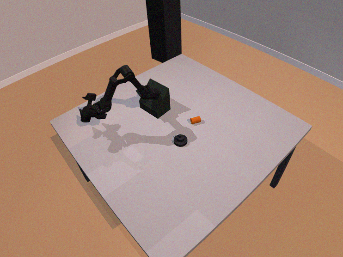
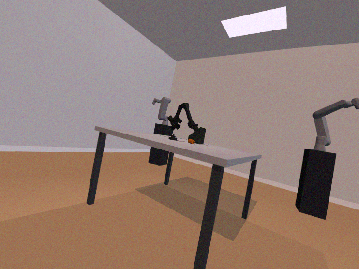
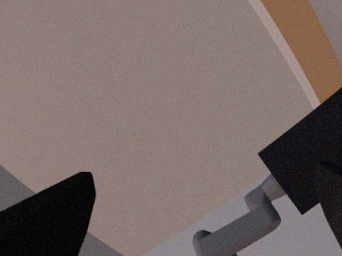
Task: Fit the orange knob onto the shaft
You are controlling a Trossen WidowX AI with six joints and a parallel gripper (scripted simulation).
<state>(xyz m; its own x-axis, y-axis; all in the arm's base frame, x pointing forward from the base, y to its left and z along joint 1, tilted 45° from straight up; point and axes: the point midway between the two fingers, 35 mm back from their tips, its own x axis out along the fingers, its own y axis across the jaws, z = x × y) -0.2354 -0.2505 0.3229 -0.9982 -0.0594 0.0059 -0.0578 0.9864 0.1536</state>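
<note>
Right now my gripper tip is 56 cm short of the orange knob, 47 cm to the right of it and 16 cm above it. The rest, counted from my gripper tip: round dark pedestal: 59 cm ahead, 28 cm to the left, 15 cm below.
</note>
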